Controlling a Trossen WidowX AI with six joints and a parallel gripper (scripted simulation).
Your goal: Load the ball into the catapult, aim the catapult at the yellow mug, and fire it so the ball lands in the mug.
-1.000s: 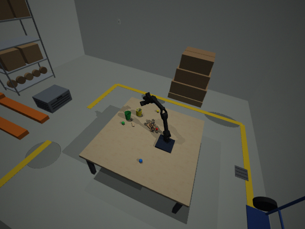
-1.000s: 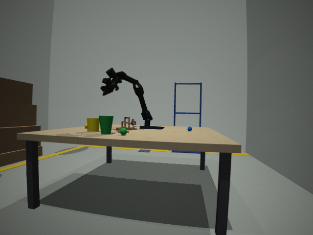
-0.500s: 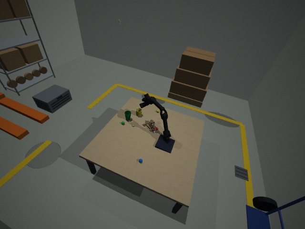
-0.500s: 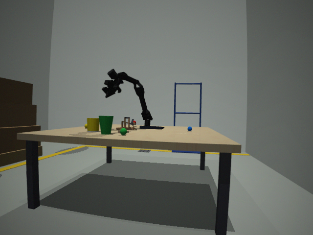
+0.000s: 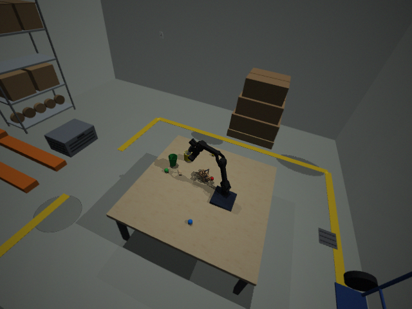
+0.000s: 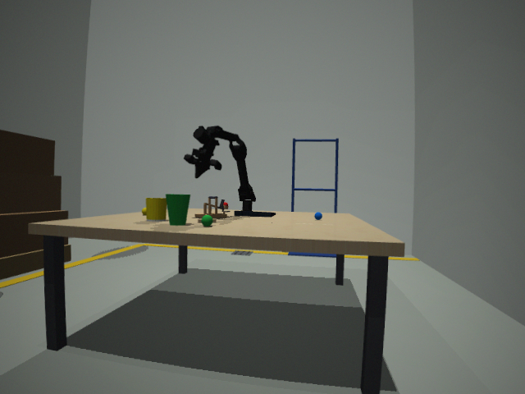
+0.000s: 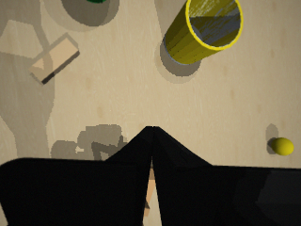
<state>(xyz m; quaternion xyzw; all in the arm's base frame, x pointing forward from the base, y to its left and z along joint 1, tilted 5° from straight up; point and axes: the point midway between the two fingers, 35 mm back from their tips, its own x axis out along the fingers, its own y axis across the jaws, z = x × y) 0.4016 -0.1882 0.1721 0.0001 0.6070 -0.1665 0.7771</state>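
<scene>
My gripper tip is now 240 mm past the red ball, 90 mm to the right of it and 130 mm above it. Also, from my gripper tip: yellow mug 110 mm ahead, 140 mm to the right, 170 mm below; then wooden catapult 170 mm behind, 70 mm to the left, 140 mm below; then wooden block 110 mm ahead, 90 mm to the left, 190 mm below.
</scene>
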